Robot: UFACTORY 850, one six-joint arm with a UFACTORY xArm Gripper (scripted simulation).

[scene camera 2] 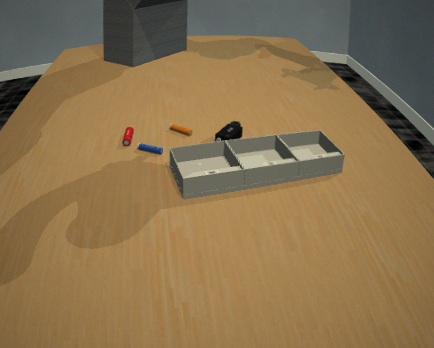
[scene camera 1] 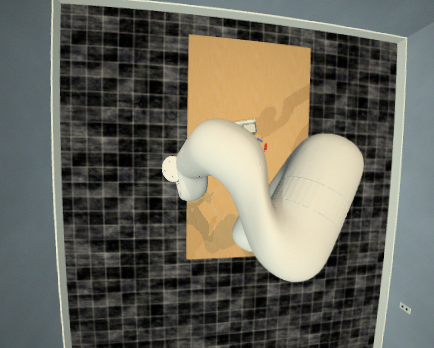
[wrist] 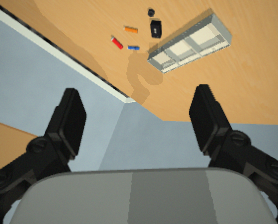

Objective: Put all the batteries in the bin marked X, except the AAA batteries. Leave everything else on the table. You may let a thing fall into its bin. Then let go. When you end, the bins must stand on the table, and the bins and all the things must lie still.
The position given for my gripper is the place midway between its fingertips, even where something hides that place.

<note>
I see my gripper [wrist: 137,100] and a grey bin row [scene camera 2: 205,169].
The grey bin row shows as well in the wrist view [wrist: 209,35].
</note>
